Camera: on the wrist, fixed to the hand. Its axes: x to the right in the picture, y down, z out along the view.
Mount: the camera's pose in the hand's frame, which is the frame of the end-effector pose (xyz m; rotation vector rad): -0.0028 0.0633 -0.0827 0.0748 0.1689 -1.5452
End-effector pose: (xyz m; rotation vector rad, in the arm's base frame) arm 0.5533 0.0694 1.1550 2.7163 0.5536 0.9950
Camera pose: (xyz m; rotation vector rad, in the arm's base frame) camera 0.5148 0.0151 1.2351 1.3579 2.1458 0.6363
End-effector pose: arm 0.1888 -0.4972 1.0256 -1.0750 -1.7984 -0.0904
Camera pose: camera 0.2918 -0.5021 1.0402 0.5595 -2.0288 -0.9686
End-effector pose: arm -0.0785 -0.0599 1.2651 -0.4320 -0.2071 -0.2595
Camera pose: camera -0.0510 -0.0400 1.1666 -0.0886 -0.3518 -1.7889
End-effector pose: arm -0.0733 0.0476 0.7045 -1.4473 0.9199 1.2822
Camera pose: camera -0.1123 -0.0486 0.6953 -1.5800 -0.2019 -0.0399
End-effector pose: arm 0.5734 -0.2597 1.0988 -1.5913 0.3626 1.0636
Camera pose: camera 0.5627 -0.3552 1.0585 -1.3320 -0.6687 -0.2794
